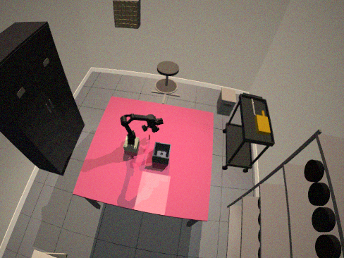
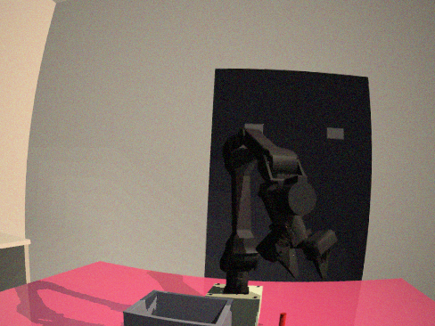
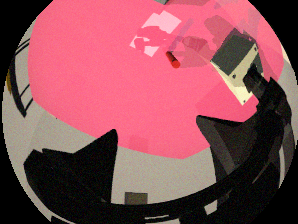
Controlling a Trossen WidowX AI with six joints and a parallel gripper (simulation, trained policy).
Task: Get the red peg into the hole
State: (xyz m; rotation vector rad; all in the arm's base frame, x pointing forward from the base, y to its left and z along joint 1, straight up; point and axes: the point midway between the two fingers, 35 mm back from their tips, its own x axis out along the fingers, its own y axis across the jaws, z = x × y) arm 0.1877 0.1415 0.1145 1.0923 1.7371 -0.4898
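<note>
The red peg is 13 cm below my gripper tip, 5 cm to the right of it and 1 cm behind it. Round my gripper tip: plate: 24 cm to the right, 14 cm ahead, 12 cm below.
</note>
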